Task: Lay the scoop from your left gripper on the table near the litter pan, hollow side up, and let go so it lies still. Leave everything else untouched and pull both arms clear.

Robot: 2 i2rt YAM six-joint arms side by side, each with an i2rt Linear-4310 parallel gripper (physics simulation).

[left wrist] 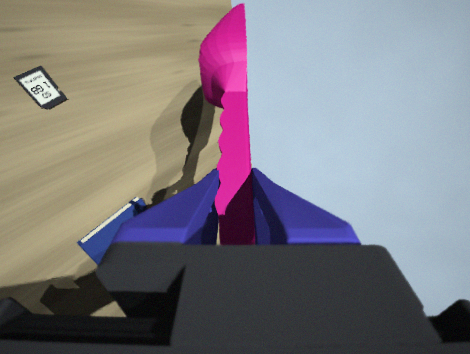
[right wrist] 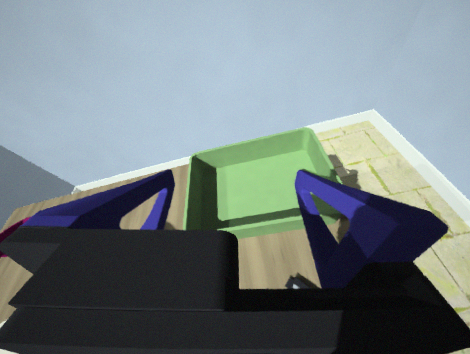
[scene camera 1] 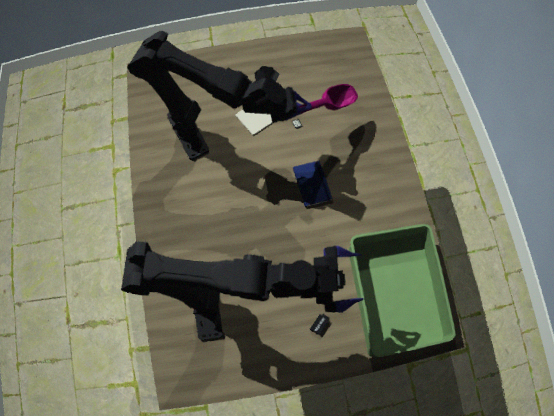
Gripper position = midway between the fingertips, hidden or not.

Observation:
I see my left gripper (scene camera 1: 308,107), my right gripper (scene camera 1: 361,276), a magenta scoop (left wrist: 223,53), a green litter pan (scene camera 1: 406,307) and a small pale square (left wrist: 36,82).
The green litter pan shows as well in the right wrist view (right wrist: 247,188). My left gripper shows as well in the left wrist view (left wrist: 235,176). My right gripper also shows in the right wrist view (right wrist: 234,176). The right wrist view does not show the small pale square, which is hidden by my right gripper.

